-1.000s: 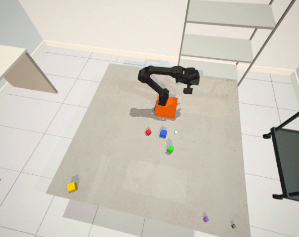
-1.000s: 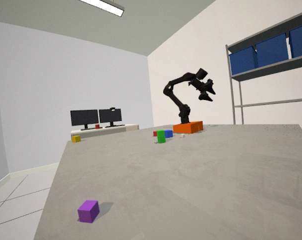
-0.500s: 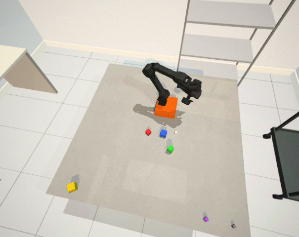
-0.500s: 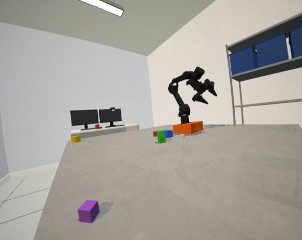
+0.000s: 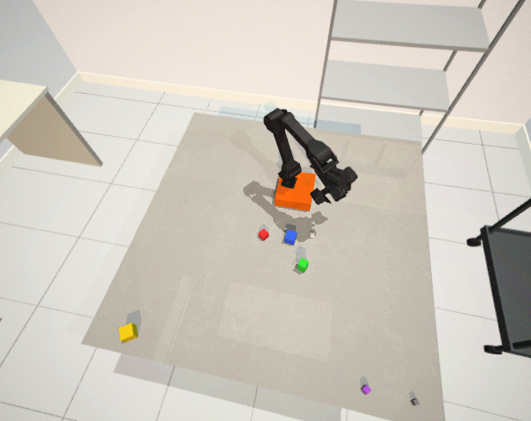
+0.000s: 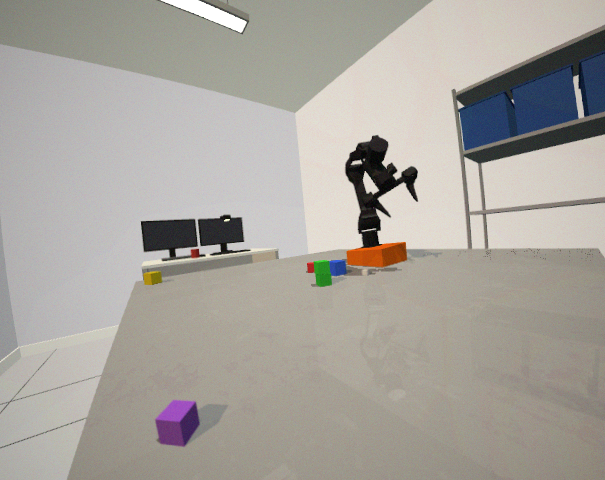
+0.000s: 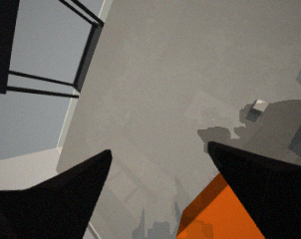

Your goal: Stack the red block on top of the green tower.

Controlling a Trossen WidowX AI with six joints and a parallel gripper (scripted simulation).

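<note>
Right now my gripper tip is 270 mm to the left of the red block, 190 mm short of it and 170 mm above it. From my gripper tip the other things lie so: purple block 620 mm ahead, 260 mm to the left, 180 mm below; small white cube 180 mm below, 120 mm ahead, 70 mm to the right; blue block 170 mm below, 160 mm ahead, 150 mm to the right.
</note>
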